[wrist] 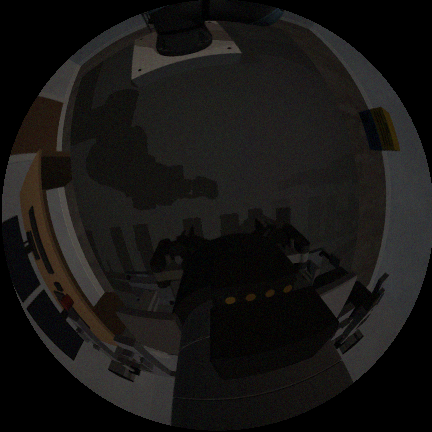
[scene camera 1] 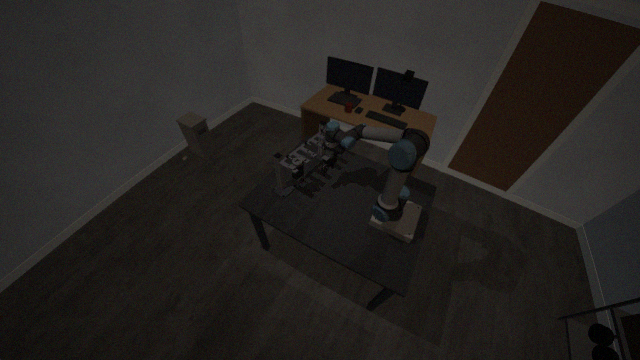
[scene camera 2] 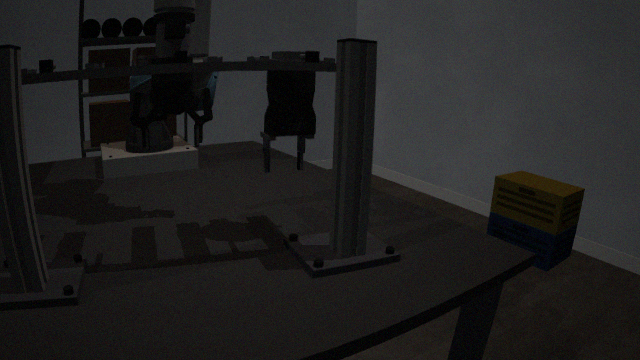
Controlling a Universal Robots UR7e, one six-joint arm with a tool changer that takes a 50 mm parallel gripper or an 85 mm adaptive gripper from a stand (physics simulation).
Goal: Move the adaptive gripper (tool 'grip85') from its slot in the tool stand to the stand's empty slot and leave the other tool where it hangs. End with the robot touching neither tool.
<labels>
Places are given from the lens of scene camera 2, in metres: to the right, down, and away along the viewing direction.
parallel gripper point(scene camera 2: 290, 112): -0.04, -0.10, 0.61
adaptive gripper point(scene camera 2: 171, 93): -0.25, -0.15, 0.65
The marked spots on the parallel gripper and the adaptive gripper are 0.22 m apart.
</labels>
